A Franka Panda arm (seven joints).
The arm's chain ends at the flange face. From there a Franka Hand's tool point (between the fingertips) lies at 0.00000 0.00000 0.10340 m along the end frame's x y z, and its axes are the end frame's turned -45 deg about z.
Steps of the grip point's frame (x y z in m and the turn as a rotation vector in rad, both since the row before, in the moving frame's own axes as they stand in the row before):
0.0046 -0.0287 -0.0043 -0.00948 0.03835 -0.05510
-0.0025 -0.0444 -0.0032 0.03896 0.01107 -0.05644
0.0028 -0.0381 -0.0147 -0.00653 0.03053 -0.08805
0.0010 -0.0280 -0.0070 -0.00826 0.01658 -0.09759
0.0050 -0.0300 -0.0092 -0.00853 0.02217 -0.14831
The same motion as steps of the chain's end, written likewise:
-0.0205 -0.0213 -0.0042 0.02041 0.03382 -0.05510
-0.0310 -0.0260 -0.0031 0.03538 -0.01972 -0.05644
-0.0276 -0.0270 -0.0146 0.01697 0.02621 -0.08805
-0.0209 -0.0198 -0.0070 0.00588 0.01756 -0.09759
-0.0198 -0.0236 -0.0092 0.00964 0.02171 -0.14831

